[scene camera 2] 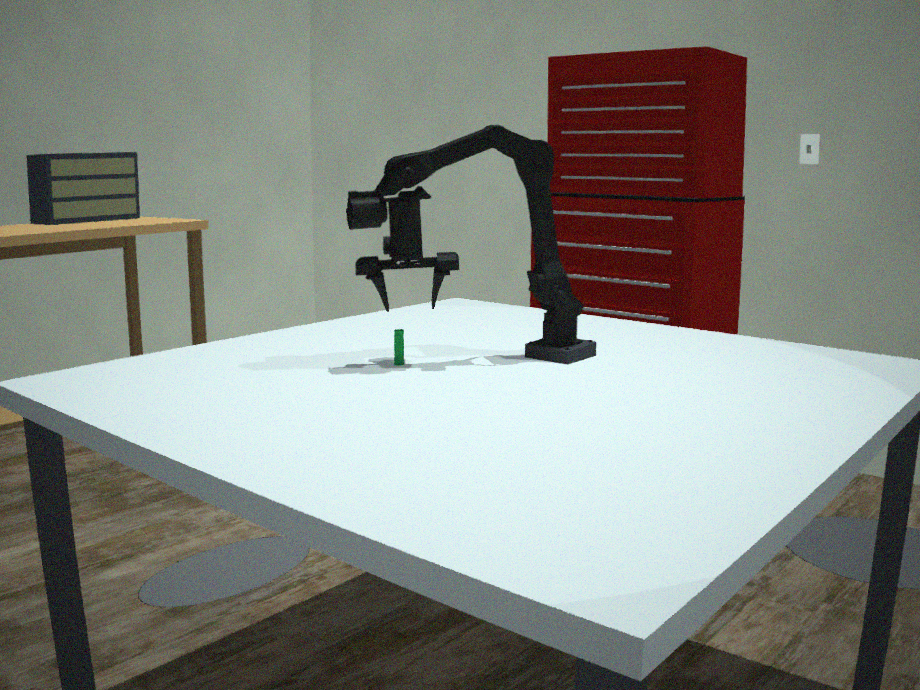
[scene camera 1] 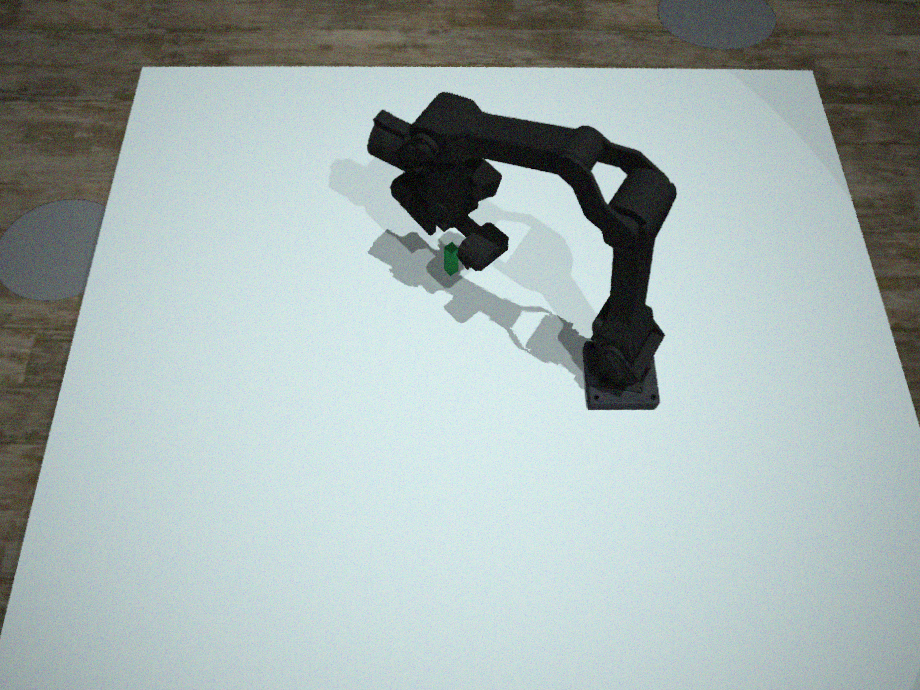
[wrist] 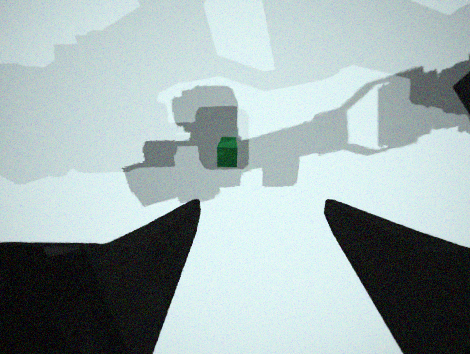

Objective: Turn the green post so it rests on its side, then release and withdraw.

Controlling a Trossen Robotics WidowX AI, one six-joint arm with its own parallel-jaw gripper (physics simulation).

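The green post (scene camera 1: pixel 451 259) (scene camera 2: pixel 399 347) (wrist: pixel 227 152) stands upright on the white table (scene camera 1: pixel 297 482) (scene camera 2: pixel 483 460), in the arm's shadow. My gripper (scene camera 2: pixel 410 308) (wrist: pixel 261 205) is open with nothing between its fingers and points down. In scene camera 2 its fingertips hang above the post's top, with a gap between. In the wrist view the post shows beyond the fingertips, left of the middle between them, with its top face and one side face visible. In scene camera 1 the gripper's body and arm hide the fingertips.
The arm's base (scene camera 1: pixel 622 397) (scene camera 2: pixel 561 351) stands on the table, right of the post in both scene views. In scene camera 2 a red drawer cabinet (scene camera 2: pixel 631 167) stands behind the table, and a wooden bench (scene camera 2: pixel 167 223) with a drawer box (scene camera 2: pixel 92 176) stands at the left.
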